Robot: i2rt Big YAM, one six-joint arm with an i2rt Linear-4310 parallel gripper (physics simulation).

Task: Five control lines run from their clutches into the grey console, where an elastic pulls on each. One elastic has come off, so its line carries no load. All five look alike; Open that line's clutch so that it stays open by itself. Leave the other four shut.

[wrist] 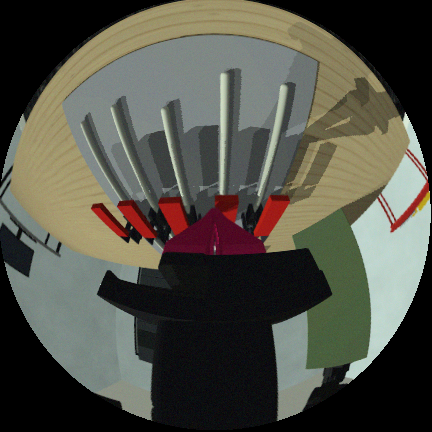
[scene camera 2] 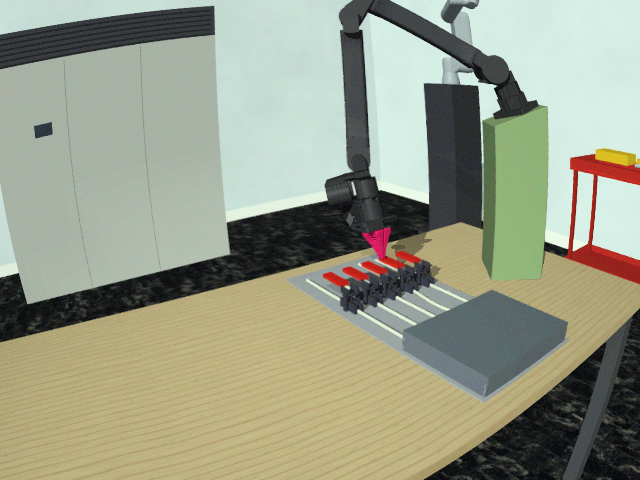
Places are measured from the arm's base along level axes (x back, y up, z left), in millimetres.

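Pixels of known places: gripper, fingertip midpoint: (wrist: pixel 214 212) (scene camera 2: pixel 382 258); arm's base at its link origin: (scene camera 2: pixel 516 112).
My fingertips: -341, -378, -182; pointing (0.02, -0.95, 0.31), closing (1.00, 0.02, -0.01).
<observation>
For each thing: its top centre in the pictures, then the offset to it from my fingertips, as dx, dy, dz. "spot": a spot on its surface instead. Level surfaces: height alone.
- far end at a spot on its surface: (wrist: pixel 226 201) spot: +11, -2, -15
- end lever at its top centre: (wrist: pixel 265 228) (scene camera 2: pixel 412 257) +67, -2, +38
- grey console at its top centre: (scene camera 2: pixel 491 327) -34, -14, +421
- lever's white line at a spot on its surface: (scene camera 2: pixel 431 301) spot: +4, -51, +190
- grey base plate at a spot on its surface: (scene camera 2: pixel 321 290) spot: -158, -55, -35
- wooden table at its surface level: dy -61
A row of black clutches (scene camera 2: pixel 352 299) with red levers stands across the control lines; the levers look similarly low. The lever second from the far end (scene camera 2: pixel 393 262) (wrist: pixel 226 201) is at my gripper (scene camera 2: pixel 382 257) (wrist: pixel 214 212). My gripper is shut and empty, its tip pointing down at or just above that lever; contact cannot be told. The end lever (scene camera 2: pixel 408 256) (wrist: pixel 272 215) is to its right in the wrist view, another lever (scene camera 2: pixel 374 267) (wrist: pixel 174 215) to its left. Between clutch and grey console (scene camera 2: pixel 485 330), this lever's white line (scene camera 2: pixel 431 301) looks slightly bent; the others look straight.
The clutches and console are on a grey base plate (scene camera 2: pixel 320 290) (wrist: pixel 200 55) on the wooden table (scene camera 2: pixel 206 361). A green pedestal (scene camera 2: pixel 516 206) (wrist: pixel 340 300) stands to the right of the clutches. A red cart (scene camera 2: pixel 573 211) is farther right.
</observation>
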